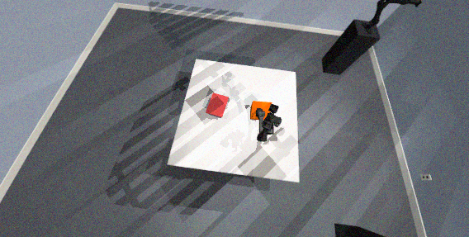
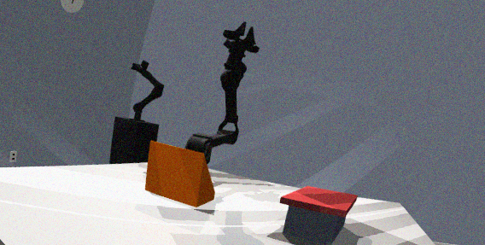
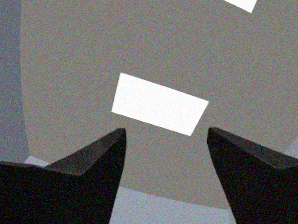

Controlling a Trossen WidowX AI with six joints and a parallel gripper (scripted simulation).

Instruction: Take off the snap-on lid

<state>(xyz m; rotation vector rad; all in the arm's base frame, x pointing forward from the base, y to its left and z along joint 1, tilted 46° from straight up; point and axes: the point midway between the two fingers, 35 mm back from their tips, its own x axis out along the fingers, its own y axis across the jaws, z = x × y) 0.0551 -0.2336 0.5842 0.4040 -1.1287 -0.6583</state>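
Right now the red lid is 440 mm ahead of my gripper tip, 250 mm to the right of it and 610 mm below it. Round my gripper tip: storage box 440 mm ahead, 250 mm to the right, 660 mm below.
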